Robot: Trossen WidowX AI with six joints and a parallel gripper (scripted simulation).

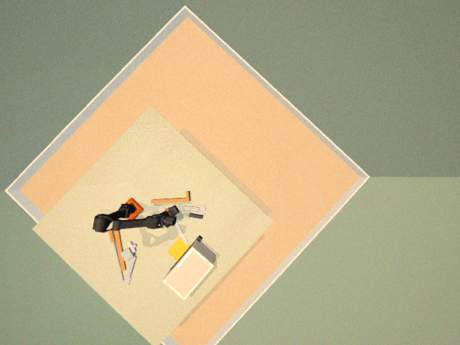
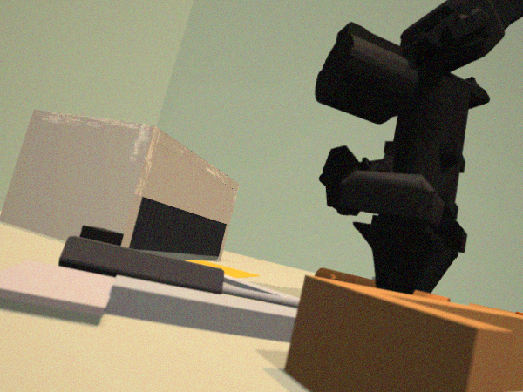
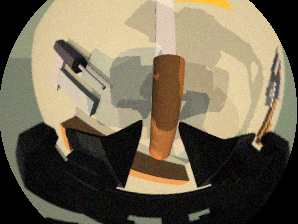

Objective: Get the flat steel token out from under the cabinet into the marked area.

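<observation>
My gripper tip is now 11 cm short of the dark screwdriver and 11 cm to the right of it. Also, from my gripper tip: token 40 cm ahead, 10 cm to the right, 1 cm below; then orange stick 1 cm behind, 47 cm to the right.
</observation>
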